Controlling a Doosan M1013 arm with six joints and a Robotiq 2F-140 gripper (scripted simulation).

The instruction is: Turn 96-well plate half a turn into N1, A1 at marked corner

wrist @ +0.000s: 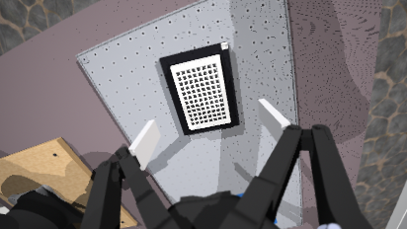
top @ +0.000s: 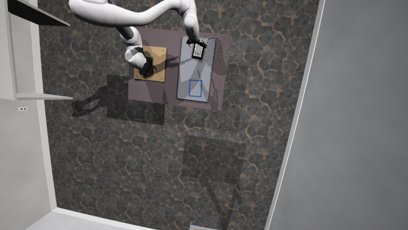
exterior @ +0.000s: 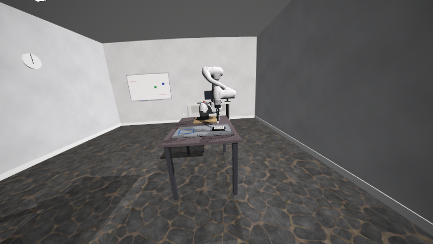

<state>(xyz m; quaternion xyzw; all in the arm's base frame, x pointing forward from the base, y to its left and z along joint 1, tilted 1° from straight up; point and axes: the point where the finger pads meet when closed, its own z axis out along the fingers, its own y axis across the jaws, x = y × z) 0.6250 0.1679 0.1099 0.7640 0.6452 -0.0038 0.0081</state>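
The white 96-well plate is 90 mm below my hand and 10 mm to the left of it. The rest, counted from my hand: small white corner mark: 100 mm below, 70 mm to the left, 60 mm ahead; black plate nest N1: 100 mm below, 10 mm to the left.
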